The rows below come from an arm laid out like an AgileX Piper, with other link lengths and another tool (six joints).
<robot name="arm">
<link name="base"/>
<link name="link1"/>
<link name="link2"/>
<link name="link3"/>
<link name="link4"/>
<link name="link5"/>
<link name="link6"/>
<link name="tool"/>
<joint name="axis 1" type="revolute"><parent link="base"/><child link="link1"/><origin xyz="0.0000 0.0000 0.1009"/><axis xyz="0 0 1"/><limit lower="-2.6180" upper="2.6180"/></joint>
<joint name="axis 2" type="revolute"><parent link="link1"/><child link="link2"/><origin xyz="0.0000 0.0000 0.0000"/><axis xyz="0 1 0"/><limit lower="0.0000" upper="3.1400"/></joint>
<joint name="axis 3" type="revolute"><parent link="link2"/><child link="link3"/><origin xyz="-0.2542 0.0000 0.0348"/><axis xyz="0 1 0"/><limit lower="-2.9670" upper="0.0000"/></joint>
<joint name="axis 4" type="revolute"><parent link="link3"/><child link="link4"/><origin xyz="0.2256 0.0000 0.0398"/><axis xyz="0.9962 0 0.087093"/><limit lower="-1.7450" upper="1.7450"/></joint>
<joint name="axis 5" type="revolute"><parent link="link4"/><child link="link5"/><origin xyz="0.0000 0.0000 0.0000"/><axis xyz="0 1 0"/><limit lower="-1.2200" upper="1.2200"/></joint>
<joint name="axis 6" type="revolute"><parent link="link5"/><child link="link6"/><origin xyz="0.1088 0.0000 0.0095"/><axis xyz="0.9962 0 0.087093"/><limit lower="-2.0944" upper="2.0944"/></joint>
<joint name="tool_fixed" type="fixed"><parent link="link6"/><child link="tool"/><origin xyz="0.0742 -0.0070 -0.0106" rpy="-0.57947 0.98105 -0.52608"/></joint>
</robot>
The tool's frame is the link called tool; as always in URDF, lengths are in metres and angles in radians.
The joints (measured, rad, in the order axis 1, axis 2, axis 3, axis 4, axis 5, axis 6), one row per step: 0.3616 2.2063 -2.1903 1.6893 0.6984 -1.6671; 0.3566 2.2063 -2.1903 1.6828 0.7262 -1.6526; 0.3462 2.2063 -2.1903 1.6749 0.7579 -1.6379; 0.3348 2.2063 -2.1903 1.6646 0.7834 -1.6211; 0.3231 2.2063 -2.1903 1.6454 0.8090 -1.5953; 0.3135 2.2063 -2.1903 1.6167 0.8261 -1.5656; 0.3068 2.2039 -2.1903 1.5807 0.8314 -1.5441; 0.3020 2.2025 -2.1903 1.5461 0.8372 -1.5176; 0.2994 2.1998 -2.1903 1.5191 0.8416 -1.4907; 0.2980 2.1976 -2.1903 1.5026 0.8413 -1.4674; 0.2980 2.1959 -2.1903 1.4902 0.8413 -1.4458; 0.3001 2.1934 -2.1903 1.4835 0.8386 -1.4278; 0.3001 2.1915 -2.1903 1.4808 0.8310 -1.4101
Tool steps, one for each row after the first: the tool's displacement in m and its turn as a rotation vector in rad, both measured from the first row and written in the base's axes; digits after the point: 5 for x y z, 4 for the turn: -0.00300 0.00036 -0.00062 0.0001 0.0067 0.0240; -0.00506 -0.00157 -0.00145 -0.0016 0.0130 0.0463; -0.00591 -0.00457 -0.00271 -0.0046 0.0216 0.0614; -0.00680 -0.00773 -0.00525 -0.0125 0.0362 0.0766; -0.00691 -0.01075 -0.00918 -0.0277 0.0532 0.0845; -0.00620 -0.01381 -0.01276 -0.0522 0.0603 0.0814; -0.00595 -0.01598 -0.01678 -0.0735 0.0735 0.0807; -0.00645 -0.01731 -0.01913 -0.0870 0.0880 0.0810; -0.00651 -0.01831 -0.02028 -0.0915 0.1025 0.0786; -0.00696 -0.01855 -0.02114 -0.0932 0.1170 0.0781; -0.00776 -0.01797 -0.02075 -0.0904 0.1287 0.0776; -0.00713 -0.01864 -0.02004 -0.0831 0.1418 0.0707
